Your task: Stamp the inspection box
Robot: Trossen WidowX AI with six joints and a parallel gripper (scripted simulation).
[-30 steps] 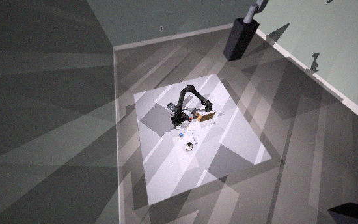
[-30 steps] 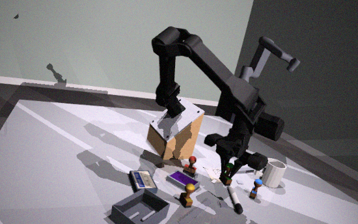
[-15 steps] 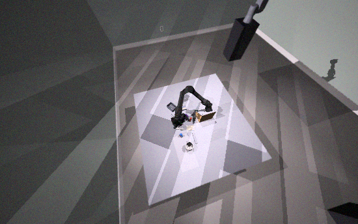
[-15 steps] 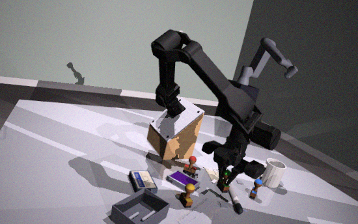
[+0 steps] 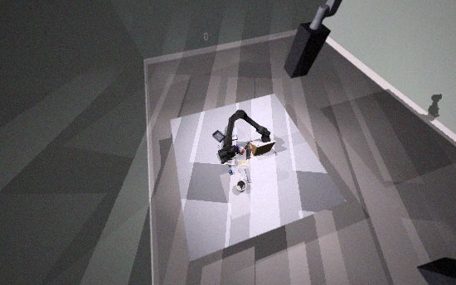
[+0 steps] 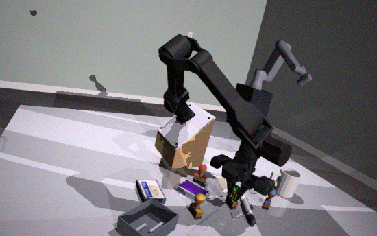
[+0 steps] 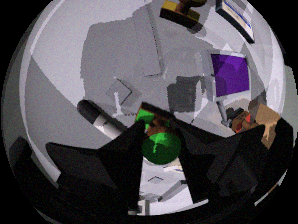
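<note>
The green-knobbed stamp is right at my gripper tip. Also, from my gripper tip: marker (50 mm ahead, 30 mm to the left, 20 mm below); yellow-knobbed stamp (120 mm to the right, 10 mm below, 10 mm ahead); purple ink pad (90 mm to the right, 80 mm behind, 20 mm below).
</note>
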